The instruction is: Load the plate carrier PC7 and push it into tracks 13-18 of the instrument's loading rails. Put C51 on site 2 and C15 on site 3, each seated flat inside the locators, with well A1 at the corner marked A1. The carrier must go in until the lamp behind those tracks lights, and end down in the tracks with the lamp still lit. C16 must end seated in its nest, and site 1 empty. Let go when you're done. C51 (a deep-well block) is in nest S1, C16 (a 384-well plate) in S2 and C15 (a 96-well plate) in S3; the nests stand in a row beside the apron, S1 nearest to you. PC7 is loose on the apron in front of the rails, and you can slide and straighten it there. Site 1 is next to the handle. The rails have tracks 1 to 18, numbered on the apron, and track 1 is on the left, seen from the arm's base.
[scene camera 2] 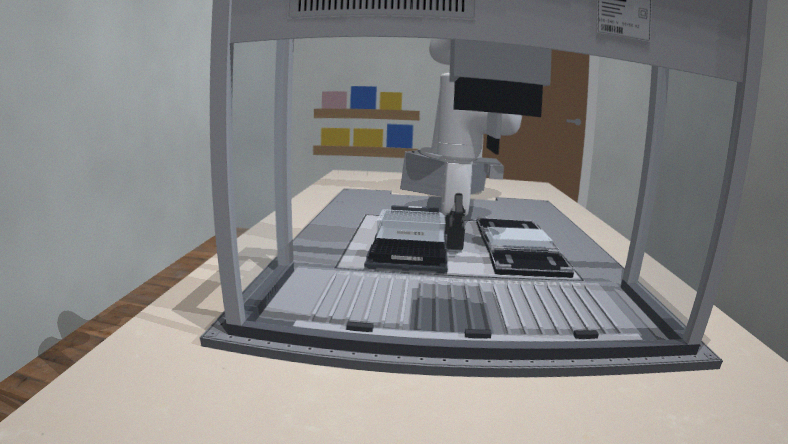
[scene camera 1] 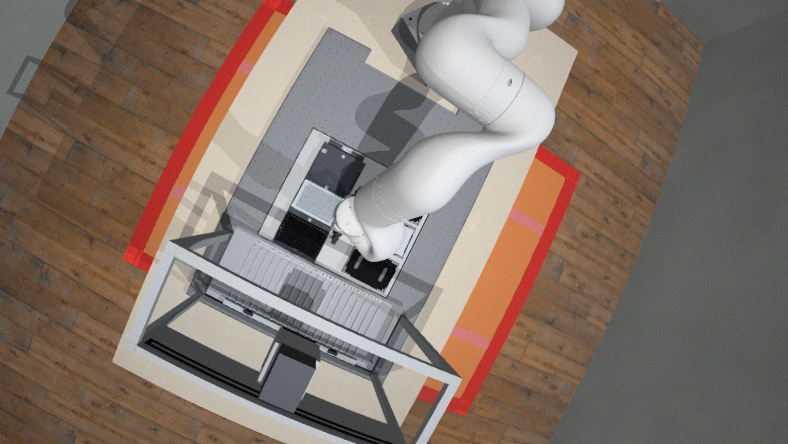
Observation:
The pictures show: a black plate C15, a plate carrier PC7 and a nest S3.

